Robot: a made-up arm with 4 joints.
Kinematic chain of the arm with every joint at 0, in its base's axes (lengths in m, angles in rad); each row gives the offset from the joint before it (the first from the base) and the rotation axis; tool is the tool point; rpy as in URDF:
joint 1: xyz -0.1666 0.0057 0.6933 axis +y
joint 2: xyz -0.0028 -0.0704 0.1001 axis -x
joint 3: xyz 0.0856 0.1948 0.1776 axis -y
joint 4: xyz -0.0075 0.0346 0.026 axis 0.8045 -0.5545 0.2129
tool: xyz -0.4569 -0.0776 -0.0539 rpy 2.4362 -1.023 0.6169
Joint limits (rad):
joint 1: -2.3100..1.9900
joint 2: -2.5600..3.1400
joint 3: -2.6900..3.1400
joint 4: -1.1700..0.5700
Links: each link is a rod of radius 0.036 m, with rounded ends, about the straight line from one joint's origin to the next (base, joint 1, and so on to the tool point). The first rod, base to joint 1, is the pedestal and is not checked.
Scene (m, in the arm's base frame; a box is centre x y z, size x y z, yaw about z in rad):
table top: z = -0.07
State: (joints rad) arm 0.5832 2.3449 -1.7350 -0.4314
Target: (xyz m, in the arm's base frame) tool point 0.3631 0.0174 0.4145
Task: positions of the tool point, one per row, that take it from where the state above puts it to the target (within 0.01 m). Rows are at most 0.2 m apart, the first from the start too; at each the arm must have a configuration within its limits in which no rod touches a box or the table.
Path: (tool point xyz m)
1: -0.0392 0.1989 0.1415
2: 0.1257 0.1458 0.1861
3: 0.2650 0.0843 0.2809
4: 0.3631 0.0174 0.4145

